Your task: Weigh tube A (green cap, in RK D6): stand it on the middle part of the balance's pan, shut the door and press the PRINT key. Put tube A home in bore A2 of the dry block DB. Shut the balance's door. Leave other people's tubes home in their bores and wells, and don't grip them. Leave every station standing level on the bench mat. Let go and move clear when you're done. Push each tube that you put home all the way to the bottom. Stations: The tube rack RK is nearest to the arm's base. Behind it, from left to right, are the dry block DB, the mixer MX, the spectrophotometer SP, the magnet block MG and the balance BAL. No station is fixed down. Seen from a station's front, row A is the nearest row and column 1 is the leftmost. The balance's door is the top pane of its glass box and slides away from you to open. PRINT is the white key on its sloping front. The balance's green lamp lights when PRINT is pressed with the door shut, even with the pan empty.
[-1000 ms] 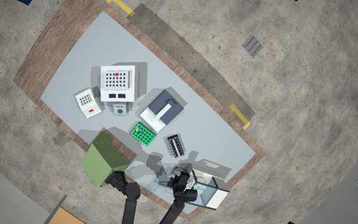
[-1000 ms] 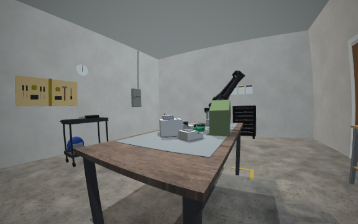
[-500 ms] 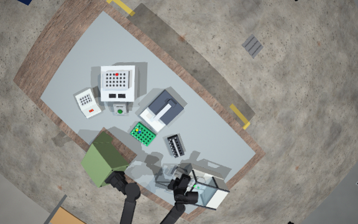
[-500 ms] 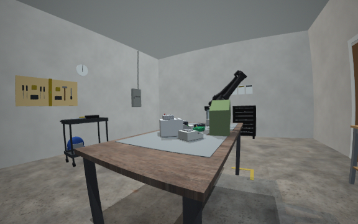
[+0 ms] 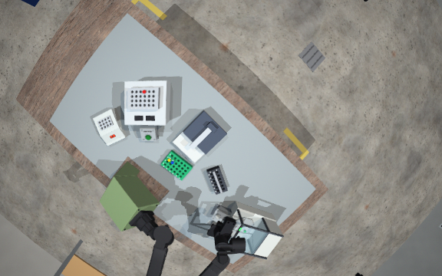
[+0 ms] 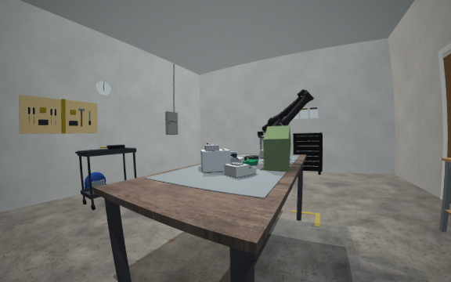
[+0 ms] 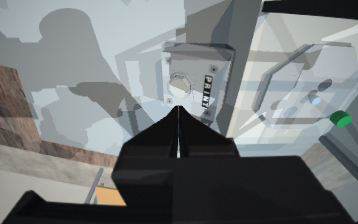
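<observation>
My hand is 50 mm above the white print key. The rest, counted from my hand: sliding door (110 mm to the right, 90 mm above, 40 mm ahead); then green-capped tube (140 mm to the right, 50 mm ahead, 20 mm below); then balance pan (140 mm to the right, 50 mm ahead, 40 mm below).
</observation>
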